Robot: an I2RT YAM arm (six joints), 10 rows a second.
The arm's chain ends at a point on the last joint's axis. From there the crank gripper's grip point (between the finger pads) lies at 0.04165 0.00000 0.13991 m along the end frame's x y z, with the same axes.
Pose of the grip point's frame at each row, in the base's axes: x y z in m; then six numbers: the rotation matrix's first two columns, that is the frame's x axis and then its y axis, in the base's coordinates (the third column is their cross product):
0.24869 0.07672 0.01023 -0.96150 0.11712 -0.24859 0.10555 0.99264 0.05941
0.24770 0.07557 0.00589 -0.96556 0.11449 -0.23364 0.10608 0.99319 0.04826
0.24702 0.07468 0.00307 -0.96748 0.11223 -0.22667 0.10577 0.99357 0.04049
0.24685 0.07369 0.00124 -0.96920 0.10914 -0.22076 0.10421 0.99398 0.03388
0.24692 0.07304 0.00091 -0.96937 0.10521 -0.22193 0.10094 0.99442 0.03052
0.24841 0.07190 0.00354 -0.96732 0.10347 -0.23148 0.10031 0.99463 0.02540
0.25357 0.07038 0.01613 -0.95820 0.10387 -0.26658 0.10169 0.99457 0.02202
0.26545 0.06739 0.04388 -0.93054 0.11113 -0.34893 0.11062 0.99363 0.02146
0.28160 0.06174 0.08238 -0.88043 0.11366 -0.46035 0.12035 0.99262 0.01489
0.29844 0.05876 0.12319 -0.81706 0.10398 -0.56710 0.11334 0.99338 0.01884
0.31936 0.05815 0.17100 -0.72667 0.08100 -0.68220 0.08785 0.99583 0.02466
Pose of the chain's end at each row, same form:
0.25324 0.06752 0.15585 -0.96150 0.11712 -0.24859 0.10555 0.99264 0.05941
0.25468 0.06775 0.15149 -0.96556 0.11449 -0.23364 0.10608 0.99319 0.04826
0.25517 0.06788 0.14866 -0.96748 0.11223 -0.22667 0.10577 0.99357 0.04049
0.25600 0.06777 0.14681 -0.96920 0.10914 -0.22076 0.10421 0.99398 0.03388
0.25597 0.06765 0.14651 -0.96937 0.10521 -0.22193 0.10094 0.99442 0.03052
0.25612 0.06740 0.14924 -0.96732 0.10347 -0.23148 0.10031 0.99463 0.02540
0.25606 0.06689 0.16204 -0.95820 0.10387 -0.26658 0.10169 0.99457 0.02202
0.25537 0.06537 0.18950 -0.93054 0.11113 -0.34893 0.11062 0.99363 0.02146
0.25410 0.06292 0.22574 -0.88043 0.11366 -0.46035 0.12035 0.99262 0.01489
0.25338 0.06127 0.26202 -0.81706 0.10398 -0.56710 0.11334 0.99338 0.01884
0.25430 0.06065 0.30165 -0.72667 0.08100 -0.68220 0.08785 0.99583 0.02466

